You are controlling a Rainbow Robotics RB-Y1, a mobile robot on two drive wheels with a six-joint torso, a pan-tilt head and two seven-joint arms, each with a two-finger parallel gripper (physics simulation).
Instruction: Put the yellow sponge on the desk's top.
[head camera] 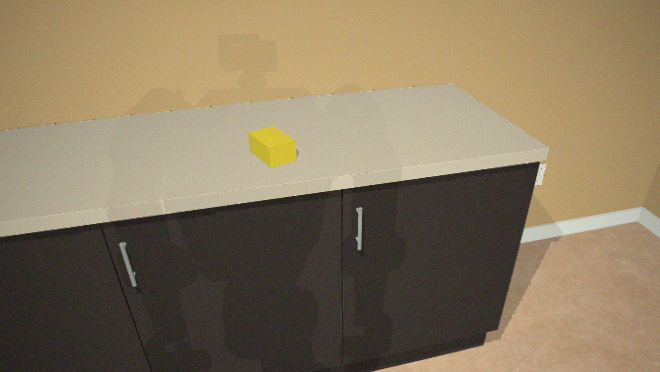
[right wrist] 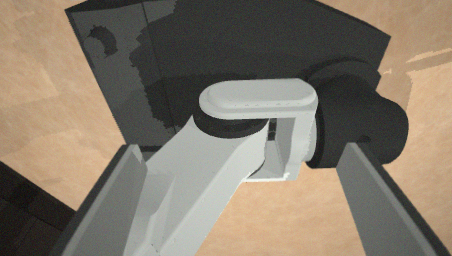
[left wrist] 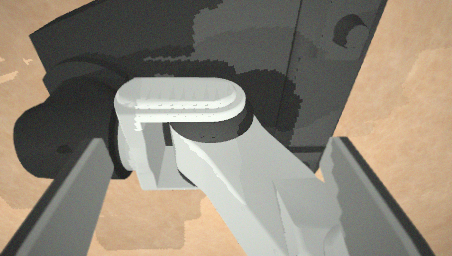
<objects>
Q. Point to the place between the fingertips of my left gripper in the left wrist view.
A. At 218,151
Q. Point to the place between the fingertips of my right gripper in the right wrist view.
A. At 240,156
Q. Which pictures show the yellow sponge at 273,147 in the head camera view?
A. The head camera view only.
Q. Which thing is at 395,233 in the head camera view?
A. A dark cabinet.
</objects>
